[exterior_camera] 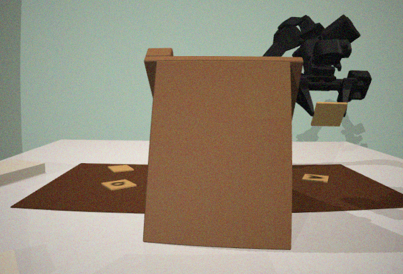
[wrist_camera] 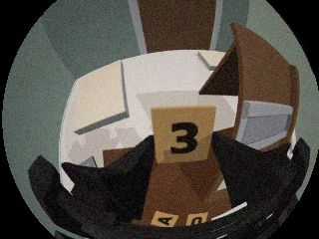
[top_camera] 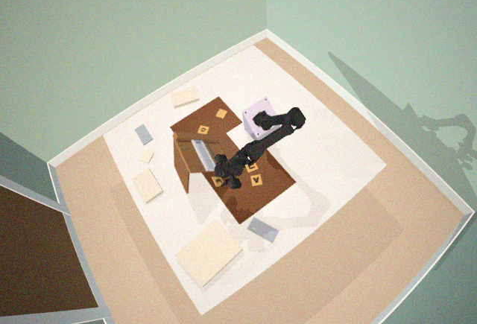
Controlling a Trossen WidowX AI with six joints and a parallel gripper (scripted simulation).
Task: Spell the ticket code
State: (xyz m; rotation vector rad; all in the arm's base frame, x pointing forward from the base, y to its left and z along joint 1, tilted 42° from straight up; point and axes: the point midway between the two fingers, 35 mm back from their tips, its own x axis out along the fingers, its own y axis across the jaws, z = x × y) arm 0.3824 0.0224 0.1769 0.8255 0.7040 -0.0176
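Now: gripper tip 100 mm to the left of the white ticket, 100 mm past it and 80 mm above it. Round my gripper tip: brown mat: 220 mm behind, 170 mm below, 160 mm to the right.
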